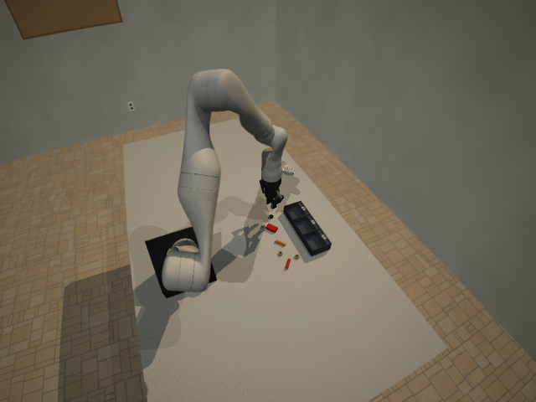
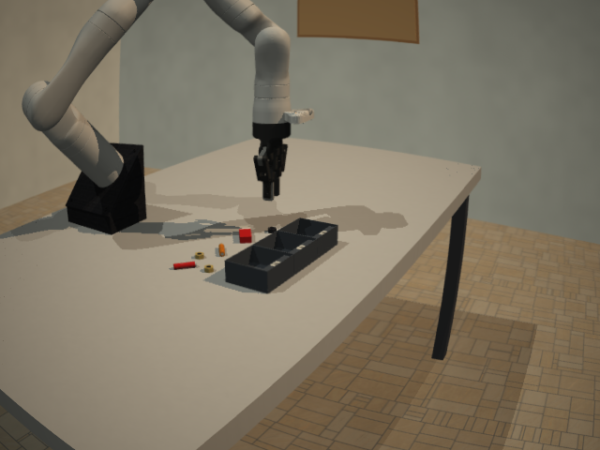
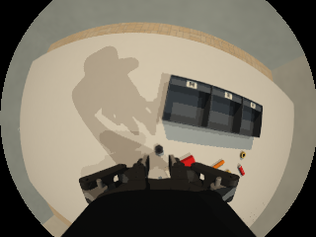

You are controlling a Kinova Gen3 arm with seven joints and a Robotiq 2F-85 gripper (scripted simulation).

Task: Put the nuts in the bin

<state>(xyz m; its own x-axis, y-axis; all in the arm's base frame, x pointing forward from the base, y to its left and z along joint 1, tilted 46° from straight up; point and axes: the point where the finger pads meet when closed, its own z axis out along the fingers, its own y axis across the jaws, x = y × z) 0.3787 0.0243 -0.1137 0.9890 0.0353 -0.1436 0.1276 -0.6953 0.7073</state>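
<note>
My hand is 9 cm above the black piece. The rest, counted from my hand: black three-compartment bin row (9 cm ahead, 13 cm to the right, 7 cm below); then orange cylinder (3 cm behind, 14 cm to the right, 9 cm below); then red block (4 cm behind, 4 cm to the right, 8 cm below).
</note>
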